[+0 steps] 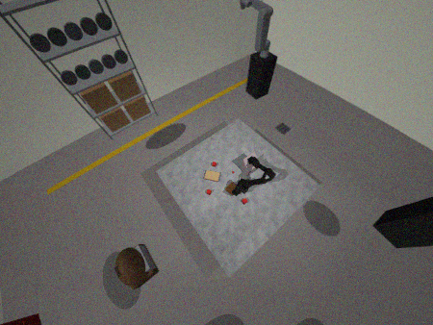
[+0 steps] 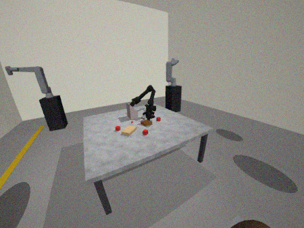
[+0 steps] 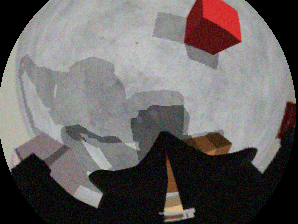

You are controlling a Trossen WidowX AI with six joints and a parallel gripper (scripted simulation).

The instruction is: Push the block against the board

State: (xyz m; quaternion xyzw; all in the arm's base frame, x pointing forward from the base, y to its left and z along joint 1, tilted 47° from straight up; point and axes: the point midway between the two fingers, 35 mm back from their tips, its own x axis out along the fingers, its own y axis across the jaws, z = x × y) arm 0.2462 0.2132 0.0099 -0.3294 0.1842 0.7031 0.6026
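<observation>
The square block lies 50 mm to the right of my gripper tip, 50 mm ahead of it and 10 mm above it. Also, from my gripper tip: tan board 300 mm to the right, 140 mm ahead, 10 mm above.
</observation>
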